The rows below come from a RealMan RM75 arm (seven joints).
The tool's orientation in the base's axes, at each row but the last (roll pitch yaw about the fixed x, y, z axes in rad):
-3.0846, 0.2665, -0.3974
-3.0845, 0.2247, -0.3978
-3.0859, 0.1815, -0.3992
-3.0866, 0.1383, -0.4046
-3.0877, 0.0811, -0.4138
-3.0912, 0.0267, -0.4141
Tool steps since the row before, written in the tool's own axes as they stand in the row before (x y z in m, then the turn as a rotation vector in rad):
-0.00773, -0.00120, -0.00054, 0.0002, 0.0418, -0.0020
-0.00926, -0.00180, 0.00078, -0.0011, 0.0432, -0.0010
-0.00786, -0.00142, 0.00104, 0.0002, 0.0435, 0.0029
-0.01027, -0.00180, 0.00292, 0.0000, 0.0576, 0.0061
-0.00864, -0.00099, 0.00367, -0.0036, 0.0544, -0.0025
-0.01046, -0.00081, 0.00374, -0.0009, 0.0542, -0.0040
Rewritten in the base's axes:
-0.00628, 0.00390, 0.00262, -0.0161, -0.0386, -0.0004
-0.00775, 0.00525, 0.00140, -0.0180, -0.0393, -0.0012
-0.00671, 0.00443, 0.00048, -0.0175, -0.0396, -0.0053
-0.00894, 0.00596, -0.00137, -0.0237, -0.0521, -0.0092
-0.00768, 0.00467, -0.00290, -0.0252, -0.0484, -0.0001
-0.00926, 0.00516, -0.00341, -0.0227, -0.0494, 0.0013

